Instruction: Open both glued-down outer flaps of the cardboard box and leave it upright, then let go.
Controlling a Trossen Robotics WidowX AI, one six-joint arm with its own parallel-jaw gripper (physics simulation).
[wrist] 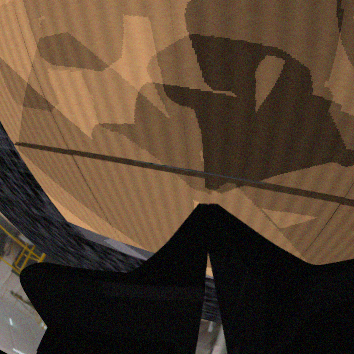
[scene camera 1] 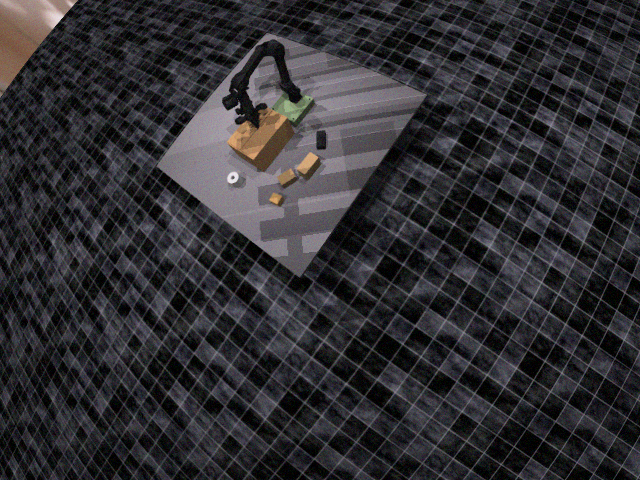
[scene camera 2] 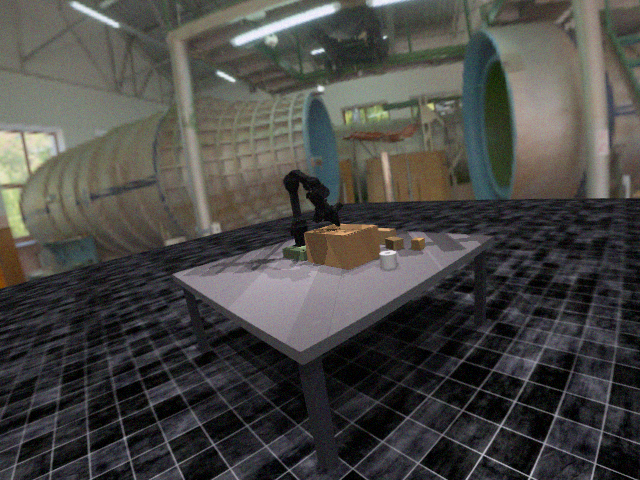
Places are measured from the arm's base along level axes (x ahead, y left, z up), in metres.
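Pixels of known places: gripper, fingertip midpoint: (wrist: pixel 206 212) (scene camera 1: pixel 258 128) (scene camera 2: pixel 339 226); arm's base, link origin: (scene camera 1: pixel 295 98) (scene camera 2: pixel 301 244).
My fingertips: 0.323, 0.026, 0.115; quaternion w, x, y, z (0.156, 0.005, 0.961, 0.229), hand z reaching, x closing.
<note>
For each thing: its top centre in the pictures, then the offset to it from my fingertips, as dx, dy, dz. Level surfaces: height alone.
- cardboard box, top centre: (wrist: pixel 188 173) (scene camera 2: pixel 339 228) (scene camera 1: pixel 256 129) +0.011, -0.011, -0.011
- white roll, top centre: (scene camera 2: pixel 387 252) (scene camera 1: pixel 232 177) +0.296, -0.008, -0.105
- black block, top centre: (scene camera 1: pixel 320 138) -0.178, +0.273, -0.133
- grey table, surface height: dz -0.166
The cardboard box (scene camera 1: pixel 272 143) (scene camera 2: pixel 351 248) (wrist: pixel 115 165) stands upright on the table, beside the arm's base. Its top flaps lie about level across the top in scene camera 2. A thin dark seam runs across the cardboard in the wrist view, just ahead of the fingertips. My gripper (scene camera 1: pixel 256 126) (scene camera 2: pixel 338 224) (wrist: pixel 206 212) is shut with nothing between its fingers. It points down at the box top, with its tips at or just above the cardboard near the seam; whether they touch is unclear. No flap stands plainly raised.
A green base plate (scene camera 1: pixel 293 109) (scene camera 2: pixel 295 252) lies behind the box. A white roll (scene camera 1: pixel 233 178) (scene camera 2: pixel 388 260) stands near it. Small cardboard blocks (scene camera 1: pixel 308 165) (scene camera 1: pixel 286 177) (scene camera 1: pixel 276 198) and a black block (scene camera 1: pixel 321 139) lie on the grey table (scene camera 1: pixel 361 98) (scene camera 2: pixel 289 310).
</note>
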